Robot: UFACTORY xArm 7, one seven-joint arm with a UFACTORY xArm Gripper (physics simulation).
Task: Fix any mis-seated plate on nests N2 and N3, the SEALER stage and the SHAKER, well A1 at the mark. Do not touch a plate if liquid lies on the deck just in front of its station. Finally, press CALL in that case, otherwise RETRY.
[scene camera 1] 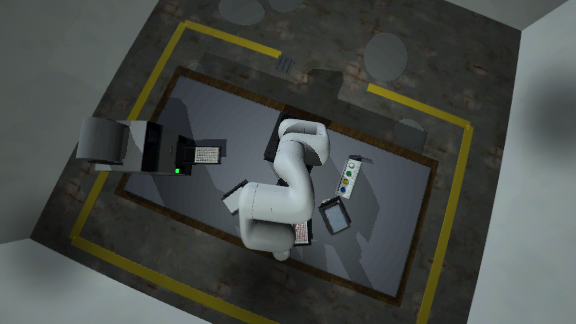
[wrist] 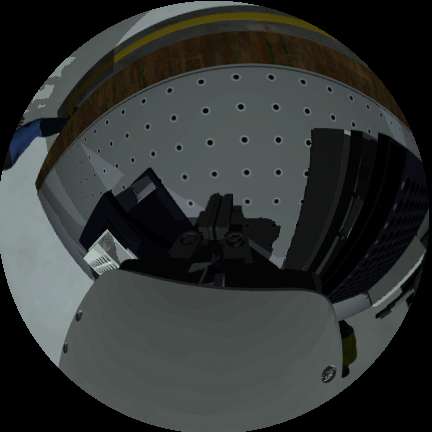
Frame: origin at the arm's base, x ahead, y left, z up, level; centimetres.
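Seen in the pictures: gripper, fingertip midpoint: (wrist: 223, 210).
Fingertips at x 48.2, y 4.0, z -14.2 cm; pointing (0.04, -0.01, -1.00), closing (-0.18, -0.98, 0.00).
Offsets run from my fingertips to a thing's middle. "pt": to the spot under its first point.
My gripper (wrist: 223, 210) is shut and empty, low above the perforated deck, between two dark nests; the arm hides it in the scene view. At its left is a dark nest {pt dx +0.9, dy +6.9, dz -0.4 cm} (wrist: 154, 212) with a white plate {dx -4.2, dy +9.2, dz +5.6 cm} (wrist: 104, 256) beyond. At its right, a dark plate with round wells (wrist: 406, 212) shows beside a dark nest wall (wrist: 327, 175). In the scene view, a plate {dx -34.5, dy -48.5, dz +9.8 cm} (scene camera 1: 206, 155) is on the stage of the machine at left. A pale plate {dx -14.0, dy -27.8, dz +4.9 cm} (scene camera 1: 232, 201) and a red-welled plate (scene camera 1: 301, 233) are partly hidden by the arm. A blue plate {dx -14.6, dy +27.8, dz +5.2 cm} (scene camera 1: 335, 219) sits in a black nest. Station labels are unreadable.
The button panel {dx -37.7, dy +32.6, dz +3.2 cm} (scene camera 1: 348, 177) has white, green, yellow and blue buttons. The large machine {dx -29.7, dy -74.3, dz +21.9 cm} (scene camera 1: 137, 146) shows a green light. The wooden deck edge (scene camera 1: 419, 230) (wrist: 240, 47) borders the stations. A person's blue-clad limb (wrist: 25, 141) shows beyond the edge.
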